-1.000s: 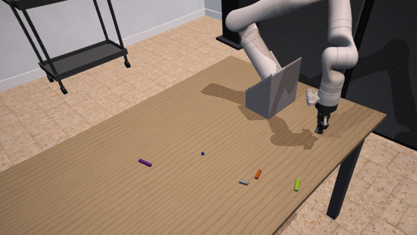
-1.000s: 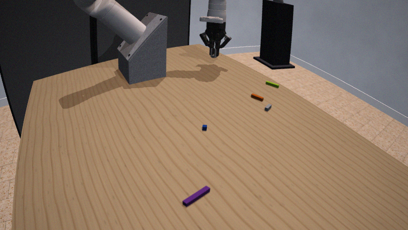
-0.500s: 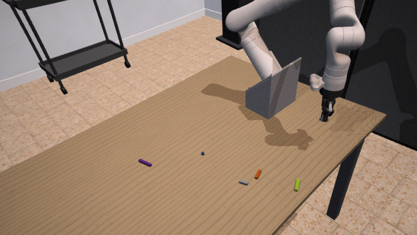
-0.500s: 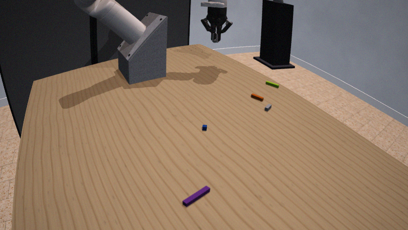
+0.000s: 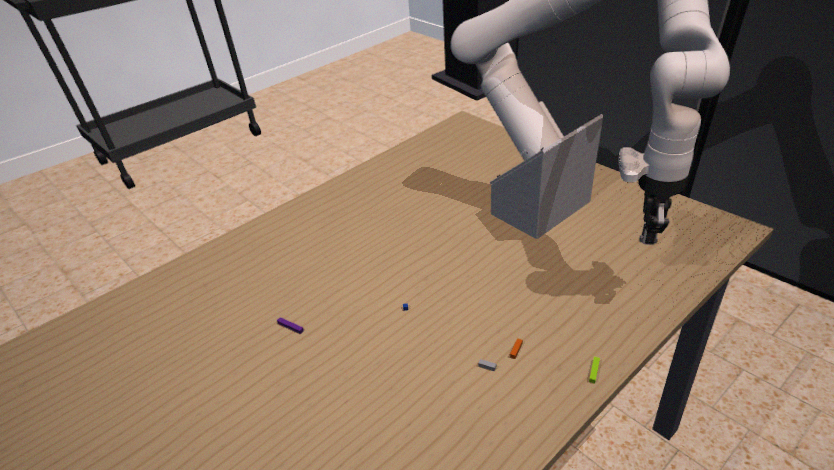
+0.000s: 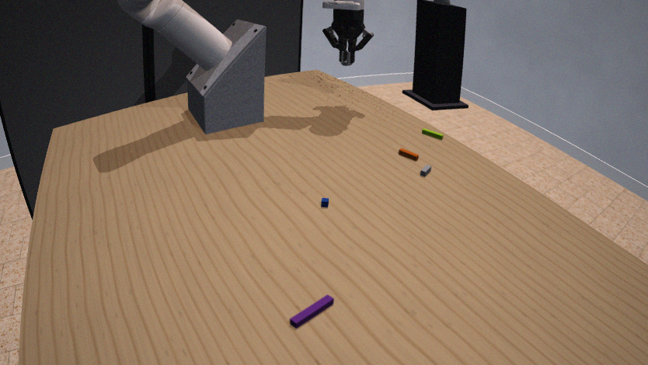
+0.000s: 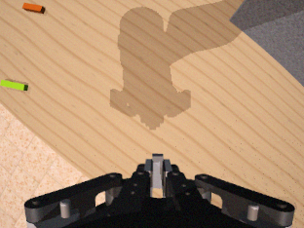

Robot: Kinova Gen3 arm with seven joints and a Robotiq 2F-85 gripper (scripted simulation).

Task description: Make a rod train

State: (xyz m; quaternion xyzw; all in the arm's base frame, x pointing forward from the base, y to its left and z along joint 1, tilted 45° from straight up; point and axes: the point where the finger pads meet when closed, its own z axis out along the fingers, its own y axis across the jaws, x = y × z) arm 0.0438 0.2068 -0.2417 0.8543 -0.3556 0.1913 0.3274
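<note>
Right now my hand is 320 mm short of the orange rod, 120 mm above it and 20 mm to the left of it. From my hand the other things lie so: lime rod 240 mm ahead, 120 mm below, 90 mm to the left; then purple rod 620 mm ahead, 350 mm to the right, 120 mm below; then blue rod 410 mm ahead, 240 mm to the right, 120 mm below.
</note>
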